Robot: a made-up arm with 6 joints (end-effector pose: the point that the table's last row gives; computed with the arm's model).
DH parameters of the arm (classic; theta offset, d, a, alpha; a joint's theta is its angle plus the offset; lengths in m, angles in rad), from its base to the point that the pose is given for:
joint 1: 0 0.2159 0 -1.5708
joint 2: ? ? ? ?
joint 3: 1.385 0 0.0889 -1.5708
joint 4: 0 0.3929 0 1.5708
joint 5: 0 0 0.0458 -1.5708
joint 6: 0 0.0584 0 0
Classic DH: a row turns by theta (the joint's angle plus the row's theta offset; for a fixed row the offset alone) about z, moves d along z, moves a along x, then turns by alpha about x.
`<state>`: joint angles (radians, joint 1 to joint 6).
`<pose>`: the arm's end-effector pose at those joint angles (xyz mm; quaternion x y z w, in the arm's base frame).
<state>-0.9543 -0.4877 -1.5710 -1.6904 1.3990 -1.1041</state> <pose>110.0 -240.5 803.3 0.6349 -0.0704 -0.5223 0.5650</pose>
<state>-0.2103 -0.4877 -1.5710 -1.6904 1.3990 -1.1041</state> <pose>243.8 -102.5 803.3 0.6170 0.1651 -0.2812 0.7162</pose>
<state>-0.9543 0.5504 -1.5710 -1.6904 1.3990 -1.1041</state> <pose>328.6 -549.0 290.4 0.6301 0.3123 -0.6641 0.2539</pose>
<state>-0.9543 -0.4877 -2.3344 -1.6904 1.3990 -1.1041</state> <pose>-63.8 4.7 964.6 0.5299 -0.3458 -0.3265 0.7021</pose>
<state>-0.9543 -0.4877 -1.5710 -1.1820 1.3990 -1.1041</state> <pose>119.4 -248.1 781.4 0.7900 -0.0287 -0.3329 0.5141</pose>
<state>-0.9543 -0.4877 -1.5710 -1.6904 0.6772 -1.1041</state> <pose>160.8 -228.5 807.1 0.4988 0.1886 -0.4100 0.7400</pose>
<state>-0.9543 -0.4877 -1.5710 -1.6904 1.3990 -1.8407</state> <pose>110.0 -240.5 803.3 0.6176 0.1629 -0.6907 0.3391</pose>
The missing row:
joint 2: -1.385 0 0.3075 0
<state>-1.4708 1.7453 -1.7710 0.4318 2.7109 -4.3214</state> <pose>60.0 -321.5 -250.6 -0.0747 -0.2124 -0.9739 0.0277</pose>
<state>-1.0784 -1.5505 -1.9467 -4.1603 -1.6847 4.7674</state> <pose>-265.1 399.1 577.0 -0.2888 -0.6157 0.7307 0.0599</pose>
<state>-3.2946 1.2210 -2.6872 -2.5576 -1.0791 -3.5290</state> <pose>-682.5 64.5 254.2 0.0259 -0.9432 0.2160 0.2510</pose>
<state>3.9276 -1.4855 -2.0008 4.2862 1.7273 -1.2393</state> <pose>347.0 431.0 662.9 -0.0902 -0.7964 -0.5113 0.3103</pose>
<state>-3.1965 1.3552 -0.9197 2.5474 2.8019 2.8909</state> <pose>-287.6 -19.3 -154.5 0.0214 -0.3610 0.1543 0.9195</pose>
